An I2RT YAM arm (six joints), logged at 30 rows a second.
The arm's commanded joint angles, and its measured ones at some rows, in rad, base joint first. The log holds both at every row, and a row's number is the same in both.
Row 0, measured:
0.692 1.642 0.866 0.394 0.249 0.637
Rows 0 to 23, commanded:
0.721 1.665 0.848 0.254 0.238 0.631
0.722 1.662 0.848 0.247 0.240 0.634
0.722 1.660 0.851 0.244 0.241 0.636
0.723 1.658 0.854 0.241 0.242 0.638
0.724 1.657 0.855 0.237 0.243 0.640
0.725 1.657 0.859 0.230 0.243 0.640
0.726 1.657 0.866 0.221 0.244 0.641
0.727 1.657 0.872 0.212 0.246 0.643
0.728 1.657 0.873 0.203 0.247 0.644
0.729 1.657 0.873 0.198 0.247 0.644
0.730 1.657 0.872 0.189 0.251 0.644
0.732 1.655 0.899 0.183 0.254 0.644
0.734 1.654 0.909 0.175 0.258 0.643
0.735 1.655 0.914 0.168 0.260 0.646
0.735 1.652 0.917 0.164 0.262 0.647
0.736 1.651 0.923 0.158 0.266 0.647
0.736 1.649 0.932 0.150 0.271 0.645
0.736 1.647 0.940 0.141 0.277 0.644
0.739 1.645 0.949 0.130 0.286 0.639
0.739 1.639 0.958 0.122 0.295 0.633
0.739 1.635 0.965 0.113 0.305 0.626
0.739 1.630 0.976 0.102 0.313 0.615
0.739 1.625 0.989 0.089 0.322 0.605
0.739 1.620 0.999 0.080 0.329 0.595
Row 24, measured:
0.705 1.633 0.974 0.173 0.376 0.630
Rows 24 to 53, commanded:
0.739 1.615 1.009 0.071 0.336 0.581
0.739 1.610 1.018 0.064 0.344 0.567
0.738 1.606 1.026 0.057 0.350 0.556
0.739 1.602 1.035 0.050 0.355 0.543
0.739 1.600 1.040 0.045 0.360 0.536
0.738 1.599 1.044 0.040 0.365 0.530
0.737 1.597 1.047 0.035 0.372 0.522
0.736 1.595 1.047 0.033 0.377 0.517
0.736 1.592 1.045 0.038 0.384 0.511
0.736 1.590 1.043 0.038 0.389 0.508
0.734 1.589 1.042 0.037 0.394 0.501
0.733 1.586 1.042 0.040 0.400 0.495
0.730 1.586 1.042 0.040 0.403 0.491
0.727 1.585 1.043 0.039 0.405 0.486
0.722 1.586 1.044 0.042 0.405 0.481
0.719 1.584 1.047 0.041 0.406 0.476
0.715 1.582 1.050 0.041 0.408 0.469
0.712 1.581 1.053 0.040 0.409 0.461
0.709 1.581 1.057 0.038 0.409 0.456
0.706 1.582 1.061 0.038 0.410 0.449
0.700 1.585 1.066 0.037 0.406 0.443
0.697 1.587 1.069 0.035 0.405 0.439
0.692 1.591 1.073 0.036 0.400 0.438
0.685 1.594 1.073 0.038 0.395 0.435
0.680 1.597 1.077 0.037 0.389 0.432
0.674 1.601 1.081 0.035 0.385 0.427
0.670 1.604 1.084 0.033 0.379 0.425
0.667 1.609 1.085 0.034 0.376 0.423
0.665 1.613 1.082 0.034 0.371 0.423
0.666 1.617 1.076 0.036 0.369 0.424
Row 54, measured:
0.666 1.620 1.056 0.016 0.403 0.448
